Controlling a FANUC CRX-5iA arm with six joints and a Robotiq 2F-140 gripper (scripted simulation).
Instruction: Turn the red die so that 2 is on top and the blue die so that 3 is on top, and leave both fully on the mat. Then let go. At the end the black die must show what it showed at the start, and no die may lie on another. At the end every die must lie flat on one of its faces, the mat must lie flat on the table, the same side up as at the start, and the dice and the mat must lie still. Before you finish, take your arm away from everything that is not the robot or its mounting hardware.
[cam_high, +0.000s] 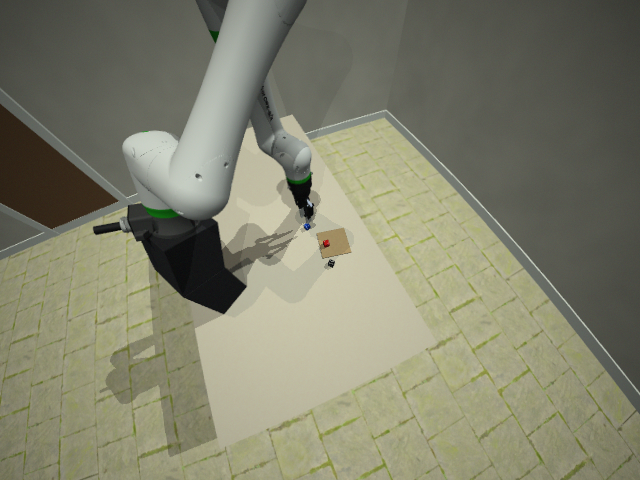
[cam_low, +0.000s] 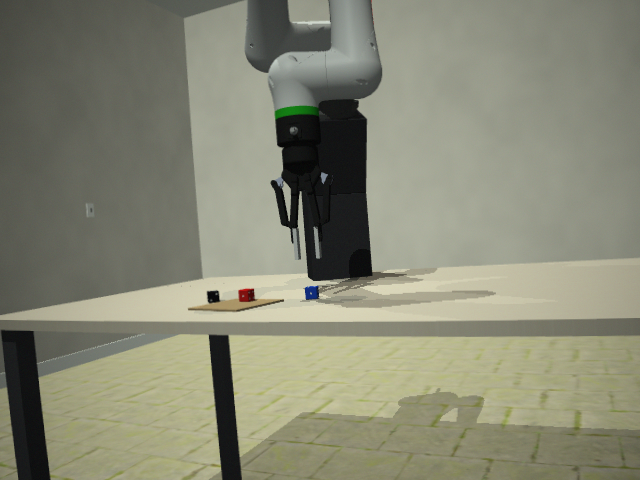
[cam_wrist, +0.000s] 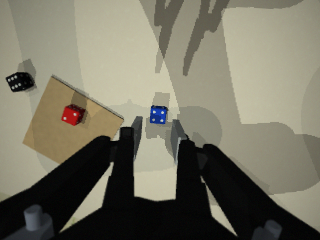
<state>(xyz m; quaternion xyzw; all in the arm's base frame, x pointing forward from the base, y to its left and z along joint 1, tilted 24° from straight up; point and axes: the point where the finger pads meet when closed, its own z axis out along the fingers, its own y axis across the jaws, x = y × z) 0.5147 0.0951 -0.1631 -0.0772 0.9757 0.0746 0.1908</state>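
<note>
My hand is 100 mm above the blue die. Also, from my hand: red die: 130 mm to the right, 100 mm below, 40 mm ahead; then black die: 230 mm to the right, 100 mm below, 10 mm ahead; then brown mat: 140 mm to the right, 110 mm below, 70 mm ahead.
</note>
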